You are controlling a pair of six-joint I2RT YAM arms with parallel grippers.
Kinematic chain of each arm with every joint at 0, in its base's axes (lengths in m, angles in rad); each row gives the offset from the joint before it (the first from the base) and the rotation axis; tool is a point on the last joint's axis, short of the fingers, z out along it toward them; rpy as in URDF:
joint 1: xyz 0 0 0.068 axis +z
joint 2: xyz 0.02 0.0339 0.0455 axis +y
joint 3: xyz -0.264 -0.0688 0 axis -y
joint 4: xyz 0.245 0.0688 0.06 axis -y
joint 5: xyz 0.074 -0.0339 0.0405 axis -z
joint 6: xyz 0.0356 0 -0.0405 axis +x
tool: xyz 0 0 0 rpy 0 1.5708 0
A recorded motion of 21 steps. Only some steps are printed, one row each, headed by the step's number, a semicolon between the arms.
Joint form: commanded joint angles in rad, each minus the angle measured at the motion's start. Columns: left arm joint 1, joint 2, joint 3, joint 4, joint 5, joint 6; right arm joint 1, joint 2, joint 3, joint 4, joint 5, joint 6.
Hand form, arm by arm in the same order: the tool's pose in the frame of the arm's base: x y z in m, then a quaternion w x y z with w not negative. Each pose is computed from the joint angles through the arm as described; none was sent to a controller.
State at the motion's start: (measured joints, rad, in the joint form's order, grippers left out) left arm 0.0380 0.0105 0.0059 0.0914 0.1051 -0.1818; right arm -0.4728 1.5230 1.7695 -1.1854 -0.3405 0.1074
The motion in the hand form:
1: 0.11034 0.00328 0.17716 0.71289 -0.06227 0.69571 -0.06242; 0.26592 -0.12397 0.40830 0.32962 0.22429 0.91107 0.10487
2: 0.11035 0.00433 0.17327 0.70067 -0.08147 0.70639 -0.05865; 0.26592 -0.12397 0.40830 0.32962 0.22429 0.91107 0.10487
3: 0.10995 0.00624 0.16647 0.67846 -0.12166 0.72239 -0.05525; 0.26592 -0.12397 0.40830 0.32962 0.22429 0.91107 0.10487
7: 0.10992 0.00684 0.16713 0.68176 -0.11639 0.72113 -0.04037; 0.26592 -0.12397 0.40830 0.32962 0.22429 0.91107 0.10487
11: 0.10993 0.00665 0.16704 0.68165 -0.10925 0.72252 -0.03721; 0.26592 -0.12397 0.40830 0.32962 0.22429 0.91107 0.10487
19: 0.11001 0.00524 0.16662 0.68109 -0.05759 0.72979 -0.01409; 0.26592 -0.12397 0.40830 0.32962 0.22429 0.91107 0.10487
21: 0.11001 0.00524 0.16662 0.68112 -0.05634 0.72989 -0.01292; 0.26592 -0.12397 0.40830 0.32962 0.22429 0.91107 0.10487
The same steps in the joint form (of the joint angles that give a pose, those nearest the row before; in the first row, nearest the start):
1: 0.0049 -0.0091 -0.0019 -0.0698 -0.0641 0.0042; -0.0042 -0.0023 -0.0023 -0.0012 -0.0019 0.0111
2: 0.0050 -0.0091 -0.0019 -0.1052 -0.0934 -0.0164; -0.0042 -0.0023 -0.0023 -0.0012 -0.0019 0.0111
3: 0.0049 -0.0091 -0.0019 -0.1674 -0.1476 -0.0694; -0.0042 -0.0023 -0.0023 -0.0012 -0.0019 0.0111
7: 0.0057 -0.0095 -0.0019 -0.1617 -0.1621 -0.0412; -0.0042 -0.0023 -0.0023 -0.0012 -0.0019 0.0111
11: 0.0057 -0.0096 -0.0019 -0.1625 -0.1568 -0.0263; -0.0042 -0.0023 -0.0023 -0.0012 -0.0019 0.0111
19: 0.0046 -0.0095 -0.0019 -0.1663 -0.1205 0.0813; -0.0042 -0.0023 -0.0023 -0.0012 -0.0019 0.0111
21: 0.0046 -0.0095 -0.0019 -0.1663 -0.1205 0.0847; -0.0042 -0.0023 -0.0023 -0.0012 -0.0019 0.0111

